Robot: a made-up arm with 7 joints. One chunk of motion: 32 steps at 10 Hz.
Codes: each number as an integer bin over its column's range. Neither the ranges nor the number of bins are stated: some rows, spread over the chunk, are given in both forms.
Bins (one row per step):
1: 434 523 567 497 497 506
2: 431 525 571 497 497 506
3: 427 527 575 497 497 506
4: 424 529 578 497 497 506
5: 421 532 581 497 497 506
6: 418 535 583 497 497 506
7: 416 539 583 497 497 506
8: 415 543 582 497 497 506
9: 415 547 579 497 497 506
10: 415 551 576 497 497 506
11: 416 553 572 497 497 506
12: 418 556 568 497 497 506
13: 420 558 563 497 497 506
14: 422 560 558 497 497 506
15: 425 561 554 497 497 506
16: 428 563 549 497 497 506
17: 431 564 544 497 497 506
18: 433 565 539 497 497 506
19: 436 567 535 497 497 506
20: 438 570 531 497 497 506
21: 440 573 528 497 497 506
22: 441 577 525 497 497 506
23: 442 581 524 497 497 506
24: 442 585 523 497 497 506
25: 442 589 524 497 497 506
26: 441 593 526 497 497 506
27: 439 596 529 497 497 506
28: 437 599 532 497 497 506
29: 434 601 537 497 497 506
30: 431 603 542 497 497 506
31: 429 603 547 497 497 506
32: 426 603 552 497 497 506
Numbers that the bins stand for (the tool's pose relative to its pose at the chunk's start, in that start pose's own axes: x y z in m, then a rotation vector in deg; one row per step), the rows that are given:
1: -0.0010 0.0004 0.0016 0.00 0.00 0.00
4: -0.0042 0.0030 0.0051 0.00 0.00 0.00
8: -0.0071 0.0092 0.0064 0.00 0.00 0.00
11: -0.0067 0.0136 0.0032 0.00 0.00 0.00
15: -0.0039 0.0171 -0.0025 0.00 0.00 0.00
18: -0.0013 0.0188 -0.0073 0.00 0.00 0.00
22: 0.0013 0.0241 -0.0118 0.00 0.00 0.00
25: 0.0016 0.0294 -0.0122 0.00 0.00 0.00
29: -0.0010 0.0347 -0.0080 0.00 0.00 0.00
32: -0.0035 0.0356 -0.0032 0.00 0.00 0.00
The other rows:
2: -0.0019 0.0012 0.0029 0.00 0.00 0.00
3: -0.0032 0.0021 0.0042 0.00 0.00 0.00
5: -0.0051 0.0043 0.0061 0.00 0.00 0.00
6: -0.0061 0.0056 0.0067 0.00 0.00 0.00
7: -0.0067 0.0074 0.0067 0.00 0.00 0.00
9: -0.0071 0.0109 0.0055 0.00 0.00 0.00
10: -0.0071 0.0127 0.0045 0.00 0.00 0.00
12: -0.0061 0.0149 0.0019 0.00 0.00 0.00
13: -0.0055 0.0158 0.0003 0.00 0.00 0.00
14: -0.0048 0.0166 -0.0013 0.00 0.00 0.00
16: -0.0029 0.0180 -0.0041 0.00 0.00 0.00
17: -0.0019 0.0184 -0.0057 0.00 0.00 0.00
19: -0.0003 0.0197 -0.0086 0.00 0.00 0.00
20: 0.0003 0.0211 -0.0099 0.00 0.00 0.00
21: 0.0009 0.0224 -0.0109 0.00 0.00 0.00
23: 0.0016 0.0259 -0.0122 0.00 0.00 0.00
24: 0.0016 0.0277 -0.0125 0.00 0.00 0.00
26: 0.0013 0.0312 -0.0115 0.00 0.00 0.00
27: 0.0006 0.0325 -0.0106 0.00 0.00 0.00
28: 0.0000 0.0338 -0.0096 0.00 0.00 0.00
30: -0.0019 0.0356 -0.0064 0.00 0.00 0.00
31: -0.0026 0.0356 -0.0048 0.00 0.00 0.00

